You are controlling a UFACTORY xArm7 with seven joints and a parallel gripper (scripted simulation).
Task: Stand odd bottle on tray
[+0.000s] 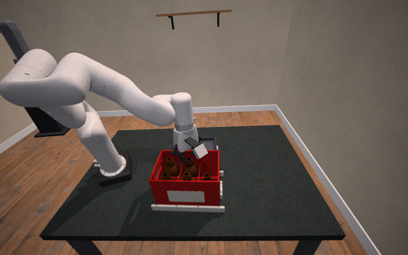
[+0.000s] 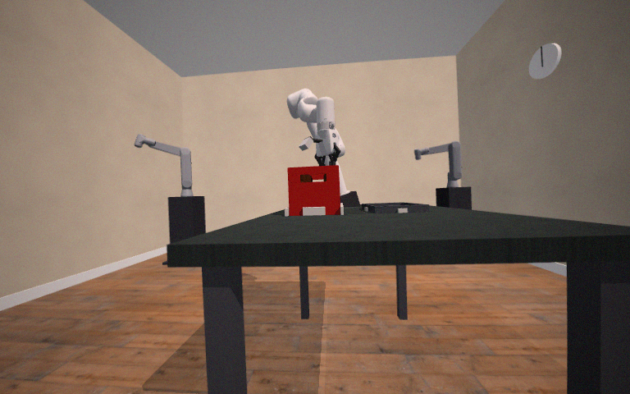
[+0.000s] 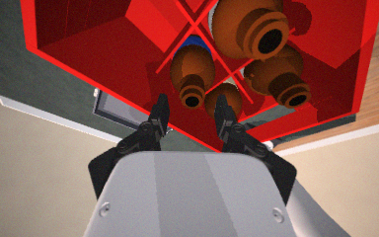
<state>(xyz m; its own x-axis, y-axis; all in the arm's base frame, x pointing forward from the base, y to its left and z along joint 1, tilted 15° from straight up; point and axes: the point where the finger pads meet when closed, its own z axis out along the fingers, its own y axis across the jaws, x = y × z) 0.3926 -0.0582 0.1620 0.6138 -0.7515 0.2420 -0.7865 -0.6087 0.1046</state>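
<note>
Right now the crate is 1 cm behind my hand, 4 cm to the right of it and 10 cm below it. Also, from my hand: tray 2 cm ahead, 25 cm to the left, 17 cm below.
</note>
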